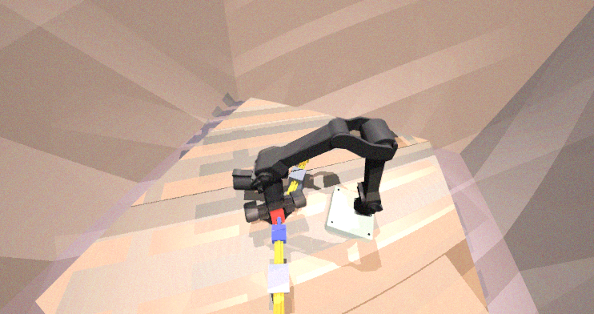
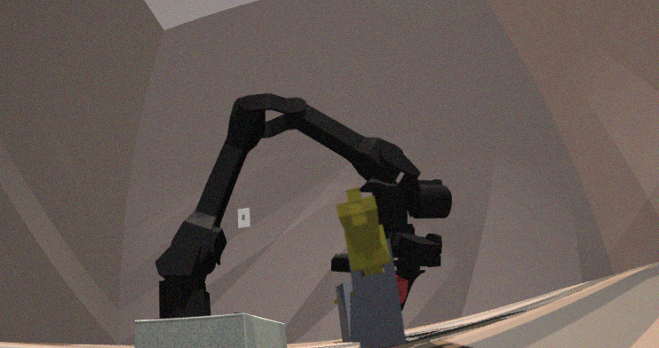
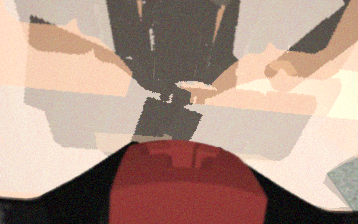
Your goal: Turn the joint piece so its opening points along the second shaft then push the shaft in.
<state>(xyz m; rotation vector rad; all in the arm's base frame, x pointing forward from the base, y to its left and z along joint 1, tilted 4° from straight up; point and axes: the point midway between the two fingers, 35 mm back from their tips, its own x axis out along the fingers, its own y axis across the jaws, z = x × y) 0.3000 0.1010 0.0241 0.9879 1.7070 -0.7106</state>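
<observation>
Right now my gripper tip is 40 mm below the red square joint piece and 10 mm to the left of it.
</observation>
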